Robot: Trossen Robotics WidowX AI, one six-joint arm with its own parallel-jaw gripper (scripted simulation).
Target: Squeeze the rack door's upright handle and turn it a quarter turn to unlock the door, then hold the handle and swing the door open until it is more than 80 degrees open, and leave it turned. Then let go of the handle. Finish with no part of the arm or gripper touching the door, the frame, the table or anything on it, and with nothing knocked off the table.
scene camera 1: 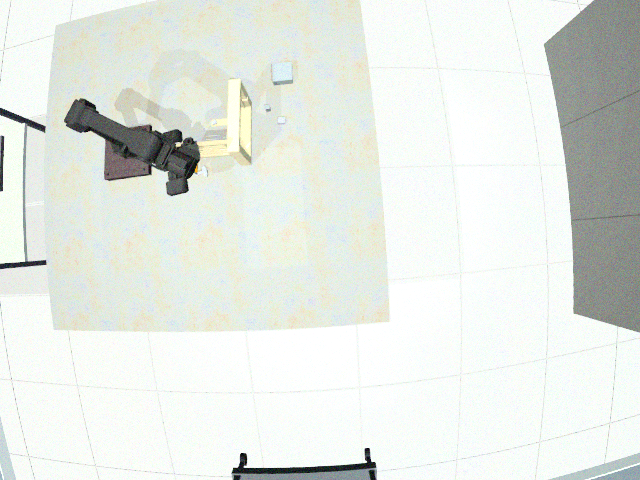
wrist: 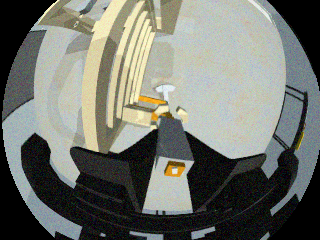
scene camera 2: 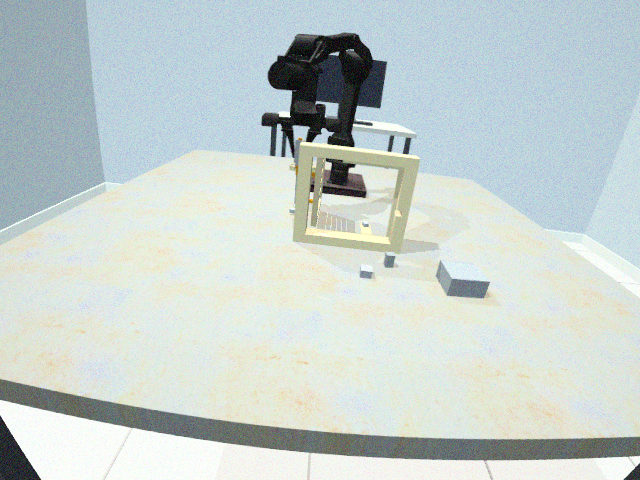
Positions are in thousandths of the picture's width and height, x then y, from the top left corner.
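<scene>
I see my gripper in scene camera 1 (288,349). My gripper is there in the wrist view (530,560) too, and I find the gripper again in scene camera 2 (466,330).
</scene>
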